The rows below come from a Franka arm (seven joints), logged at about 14 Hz.
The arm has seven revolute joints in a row. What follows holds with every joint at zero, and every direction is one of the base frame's. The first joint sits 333 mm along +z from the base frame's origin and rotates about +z. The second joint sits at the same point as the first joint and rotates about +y. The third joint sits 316 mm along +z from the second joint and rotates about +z. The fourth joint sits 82.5 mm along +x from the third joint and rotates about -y. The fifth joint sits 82.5 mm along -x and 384 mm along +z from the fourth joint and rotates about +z. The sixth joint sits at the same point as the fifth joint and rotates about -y. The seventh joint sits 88 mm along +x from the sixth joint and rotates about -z. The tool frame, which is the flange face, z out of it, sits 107 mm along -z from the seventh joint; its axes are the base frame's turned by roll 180, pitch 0 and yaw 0 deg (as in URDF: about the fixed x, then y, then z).
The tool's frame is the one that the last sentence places.
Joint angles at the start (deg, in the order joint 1, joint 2, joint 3, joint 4, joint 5, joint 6, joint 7):
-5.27, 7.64, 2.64, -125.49, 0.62, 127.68, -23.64
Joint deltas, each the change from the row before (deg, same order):
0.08, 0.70, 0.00, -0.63, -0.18, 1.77, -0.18
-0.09, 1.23, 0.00, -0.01, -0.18, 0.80, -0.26
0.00, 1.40, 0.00, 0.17, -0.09, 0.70, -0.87
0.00, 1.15, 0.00, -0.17, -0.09, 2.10, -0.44
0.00, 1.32, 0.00, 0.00, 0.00, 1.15, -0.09
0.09, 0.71, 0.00, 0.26, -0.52, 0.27, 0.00
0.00, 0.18, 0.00, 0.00, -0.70, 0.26, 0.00
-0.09, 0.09, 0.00, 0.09, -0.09, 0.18, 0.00
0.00, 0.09, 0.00, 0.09, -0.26, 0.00, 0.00
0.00, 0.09, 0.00, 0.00, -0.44, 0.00, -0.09
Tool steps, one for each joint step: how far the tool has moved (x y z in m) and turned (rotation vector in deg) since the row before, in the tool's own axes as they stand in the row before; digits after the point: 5 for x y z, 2 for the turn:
0.00076, -0.00024, 0.00868, -0.29, 0.35, -0.36
0.00126, 0.00170, 0.01039, 0.11, -0.43, -0.28
0.00221, 0.00113, 0.01085, 0.21, -0.48, -0.92
0.00281, 0.00143, 0.00892, -0.35, 0.70, -0.49
0.00169, 0.00088, 0.01080, 0.13, -0.13, -0.08
0.00186, 0.00013, 0.00447, -0.24, -0.31, -0.45
0.00031, 0.00034, 0.00132, -0.48, -0.14, -0.49
0.00033, 0.00114, -0.00007, -0.12, 0.14, 0.03
0.00039, 0.00027, 0.00021, -0.16, -0.08, -0.18
-0.00007, 0.00007, 0.00086, -0.24, -0.21, -0.40

